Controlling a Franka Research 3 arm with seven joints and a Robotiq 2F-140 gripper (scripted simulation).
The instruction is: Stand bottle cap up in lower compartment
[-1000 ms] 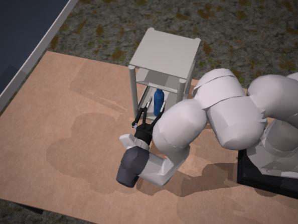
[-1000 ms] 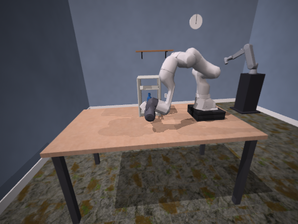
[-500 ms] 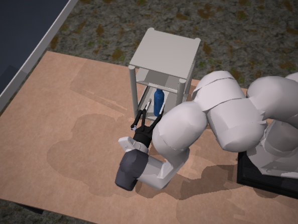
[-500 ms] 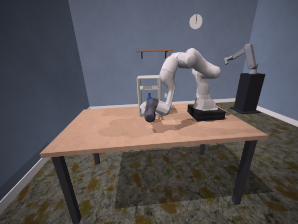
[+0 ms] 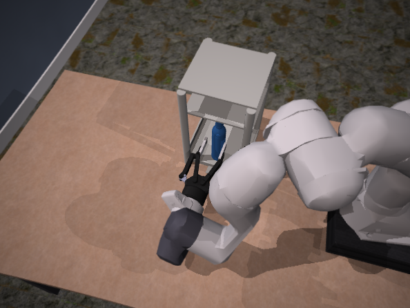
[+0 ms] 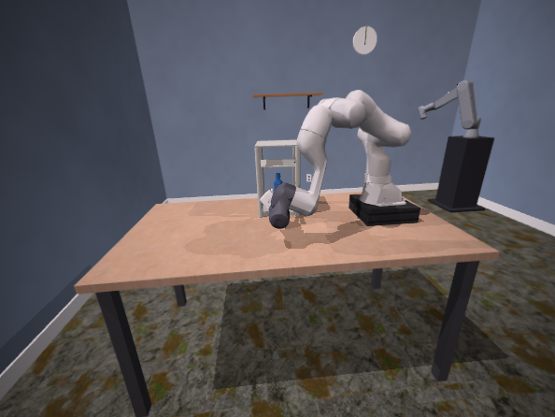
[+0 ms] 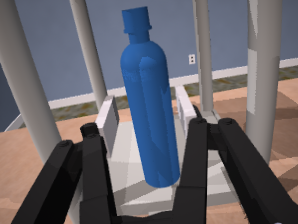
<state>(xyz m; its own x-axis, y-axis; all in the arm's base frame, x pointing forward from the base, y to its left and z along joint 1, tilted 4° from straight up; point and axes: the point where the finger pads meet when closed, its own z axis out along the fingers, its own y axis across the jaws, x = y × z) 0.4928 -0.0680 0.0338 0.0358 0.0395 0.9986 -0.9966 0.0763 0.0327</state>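
The grey shelving unit lies 11 cm to the right of my hand, 5 cm above it and 1 cm behind it.
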